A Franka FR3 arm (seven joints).
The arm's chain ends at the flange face. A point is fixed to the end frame.
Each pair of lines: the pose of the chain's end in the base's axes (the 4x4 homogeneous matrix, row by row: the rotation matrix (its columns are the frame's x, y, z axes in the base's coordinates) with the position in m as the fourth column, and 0 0 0 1 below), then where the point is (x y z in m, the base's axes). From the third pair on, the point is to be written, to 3 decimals.
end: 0.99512 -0.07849 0.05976 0.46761; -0.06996 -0.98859 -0.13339 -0.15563; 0.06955 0.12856 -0.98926 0.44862; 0 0 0 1
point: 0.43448 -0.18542 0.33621
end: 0.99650 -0.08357 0.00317 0.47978; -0.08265 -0.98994 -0.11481 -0.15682; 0.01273 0.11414 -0.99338 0.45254; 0 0 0 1
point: 0.44010 -0.18404 0.34161
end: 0.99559 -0.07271 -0.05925 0.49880; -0.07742 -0.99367 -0.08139 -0.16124; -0.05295 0.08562 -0.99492 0.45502; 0 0 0 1
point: 0.452 -0.185 0.346
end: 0.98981 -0.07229 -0.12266 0.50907; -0.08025 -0.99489 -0.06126 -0.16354; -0.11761 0.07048 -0.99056 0.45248; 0 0 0 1
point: 0.456 -0.185 0.346
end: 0.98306 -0.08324 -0.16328 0.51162; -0.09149 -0.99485 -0.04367 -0.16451; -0.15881 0.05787 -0.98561 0.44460; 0 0 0 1
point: 0.454 -0.183 0.340
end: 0.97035 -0.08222 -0.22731 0.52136; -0.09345 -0.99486 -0.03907 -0.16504; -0.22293 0.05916 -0.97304 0.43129; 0 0 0 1
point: 0.457 -0.183 0.331
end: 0.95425 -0.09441 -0.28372 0.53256; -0.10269 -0.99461 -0.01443 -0.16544; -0.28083 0.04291 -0.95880 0.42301; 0 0 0 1
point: 0.462 -0.181 0.326
